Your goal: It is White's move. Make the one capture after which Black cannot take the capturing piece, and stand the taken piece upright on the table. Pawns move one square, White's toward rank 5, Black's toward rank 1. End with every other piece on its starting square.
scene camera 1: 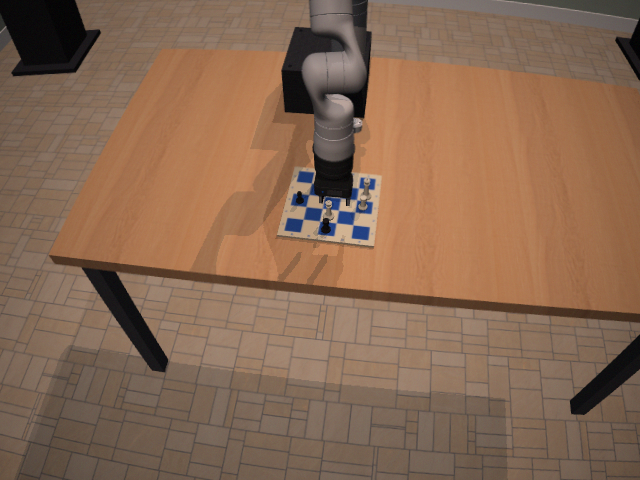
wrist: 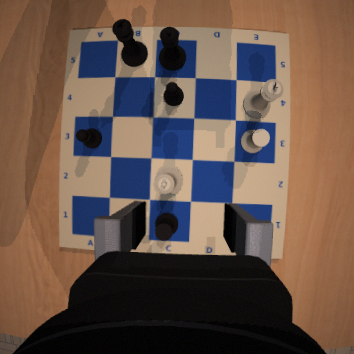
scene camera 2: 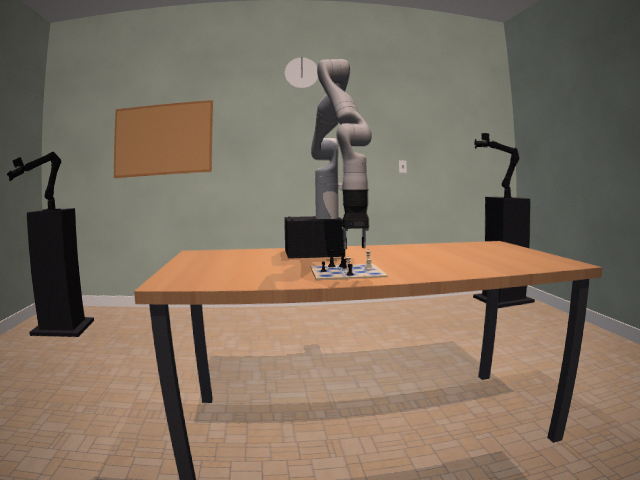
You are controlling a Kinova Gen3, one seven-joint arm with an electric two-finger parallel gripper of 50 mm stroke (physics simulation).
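Where they show: gripper, fingertip midpoint: [scene camera 1: 334, 201] [wrist: 184, 218] [scene camera 2: 354, 248]; arm's base at its link origin: [scene camera 2: 327, 218].
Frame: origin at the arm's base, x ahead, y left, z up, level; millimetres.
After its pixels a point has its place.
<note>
On the chessboard [scene camera 1: 282, 232] @[x 517, y -135, z -139 mm] [wrist: 65, 160] @[x 440, y -131, z -139 mm], tall black pieces stand on B5 [wrist: 134, 53] @[x 348, y -56, z -124 mm] and C5 [wrist: 172, 58] @[x 356, y -22, z -126 mm], a small black piece [wrist: 173, 95] @[x 393, y -23, z -117 mm] on C4, another [scene camera 1: 299, 197] @[x 423, y -103, z -124 mm] [wrist: 92, 138] @[x 423, y -99, z -127 mm] on A3, and a black piece [scene camera 1: 325, 225] @[x 511, y -38, z -115 mm] [scene camera 2: 349, 269] @[x 509, y -40, z -121 mm] [wrist: 166, 226] @[x 501, y -34, z -105 mm] on C1. A tall white piece [scene camera 1: 366, 187] @[x 404, y 52, z -103 mm] [wrist: 257, 104] @[x 404, y 49, z -119 mm] stands on E4, a shorter flat-topped white one [scene camera 1: 362, 202] @[x 440, y 44, z -115 mm] [wrist: 257, 140] @[x 436, y 43, z -105 mm] on E3, and a white one [scene camera 1: 328, 208] @[x 468, y -33, z -108 mm] [wrist: 166, 183] @[x 465, y -31, z -89 mm] on C2. My gripper [scene camera 1: 334, 201] @[x 487, y -18, z -60 mm] [scene camera 2: 354, 246] @[x 487, y -18, z -60 mm] [wrist: 184, 218] @[x 487, y -18, z -60 mm] is open and empty above the board. It hides the B5, C5 and C4 pieces in scene camera 1.
The board lies on the wooden table [scene camera 1: 465, 180] @[x 327, y 304, z -145 mm] [scene camera 2: 439, 263] @[x 376, y 333, z -145 mm], near its front edge. The black base block [scene camera 1: 297, 87] @[x 90, y -133, z -55 mm] [scene camera 2: 310, 237] @[x 92, y -86, z -66 mm] stands behind the board. The E4 and E3 white pieces stand close together, as do the B5 and C5 black pieces.
</note>
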